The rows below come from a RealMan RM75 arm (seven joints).
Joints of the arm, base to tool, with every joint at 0 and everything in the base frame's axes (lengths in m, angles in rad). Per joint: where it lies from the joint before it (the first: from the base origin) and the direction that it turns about. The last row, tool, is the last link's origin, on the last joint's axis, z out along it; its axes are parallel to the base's.
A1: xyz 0 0 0.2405 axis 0 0 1
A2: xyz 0 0 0 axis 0 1 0
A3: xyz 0 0 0.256 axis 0 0 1
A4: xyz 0 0 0 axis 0 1 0
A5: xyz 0 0 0.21 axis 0 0 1
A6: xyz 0 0 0 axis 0 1 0
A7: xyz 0 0 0.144 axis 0 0 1
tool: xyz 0 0 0
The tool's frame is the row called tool.
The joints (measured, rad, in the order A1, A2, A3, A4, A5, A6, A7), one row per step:
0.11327, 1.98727, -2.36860, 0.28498, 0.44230, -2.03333, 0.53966
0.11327, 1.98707, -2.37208, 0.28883, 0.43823, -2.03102, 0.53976
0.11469, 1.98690, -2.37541, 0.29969, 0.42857, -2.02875, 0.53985
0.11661, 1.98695, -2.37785, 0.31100, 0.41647, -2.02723, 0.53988
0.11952, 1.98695, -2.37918, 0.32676, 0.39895, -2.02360, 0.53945
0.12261, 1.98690, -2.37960, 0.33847, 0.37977, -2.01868, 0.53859
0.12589, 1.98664, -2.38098, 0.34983, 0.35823, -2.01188, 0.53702
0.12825, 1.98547, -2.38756, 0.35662, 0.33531, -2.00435, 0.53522
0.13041, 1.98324, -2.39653, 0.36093, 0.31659, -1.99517, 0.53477
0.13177, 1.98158, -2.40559, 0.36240, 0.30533, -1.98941, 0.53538
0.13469, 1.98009, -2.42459, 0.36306, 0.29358, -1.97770, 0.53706
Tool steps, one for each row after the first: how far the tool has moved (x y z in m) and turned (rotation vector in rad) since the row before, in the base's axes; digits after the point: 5 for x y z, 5 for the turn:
0.00058, -0.00056, -0.00047, -0.00843, -0.00389, -0.00231
0.00113, -0.00107, -0.00049, -0.01511, -0.00858, -0.00429
0.00096, -0.00111, -0.00068, -0.01659, -0.00812, -0.00335
0.00157, -0.00144, -0.00086, -0.02195, -0.01211, -0.00648
0.00122, -0.00102, -0.00135, -0.02201, -0.00976, -0.00495
0.00137, -0.00106, -0.00169, -0.02515, -0.01106, -0.00524
0.00102, -0.00113, -0.00227, -0.03027, -0.00964, -0.00155
0.00122, -0.00072, -0.00181, -0.02850, -0.00954, -0.00178
0.00060, -0.00040, -0.00131, -0.02059, -0.00521, 0.00057
0.00081, 0.00014, -0.00243, -0.03136, -0.00826, 0.00131

